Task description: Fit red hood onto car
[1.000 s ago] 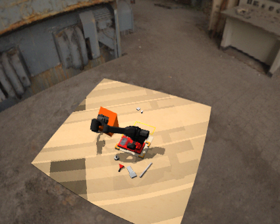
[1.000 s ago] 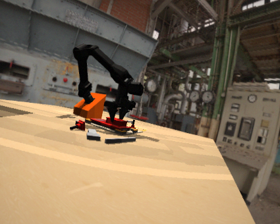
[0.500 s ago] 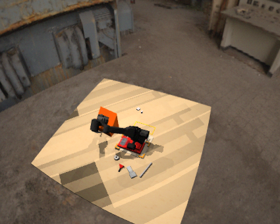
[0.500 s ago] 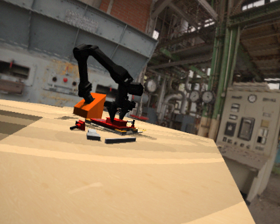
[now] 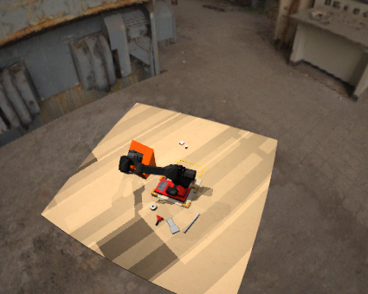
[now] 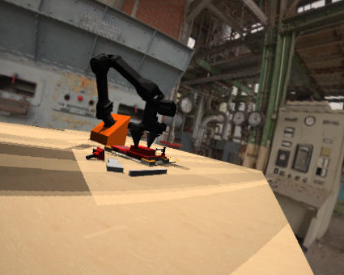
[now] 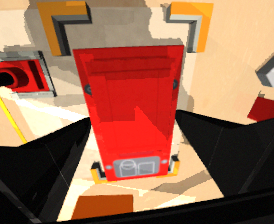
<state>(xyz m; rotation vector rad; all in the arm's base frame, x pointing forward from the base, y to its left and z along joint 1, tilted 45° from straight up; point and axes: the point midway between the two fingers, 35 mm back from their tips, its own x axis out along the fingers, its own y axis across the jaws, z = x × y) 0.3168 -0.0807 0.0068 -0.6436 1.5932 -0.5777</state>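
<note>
Now: the red hood 1 cm ahead of my gripper tip. The rest, counted from my gripper tip: thin grey rod: 17 cm ahead, 15 cm to the right, 4 cm below.
</note>
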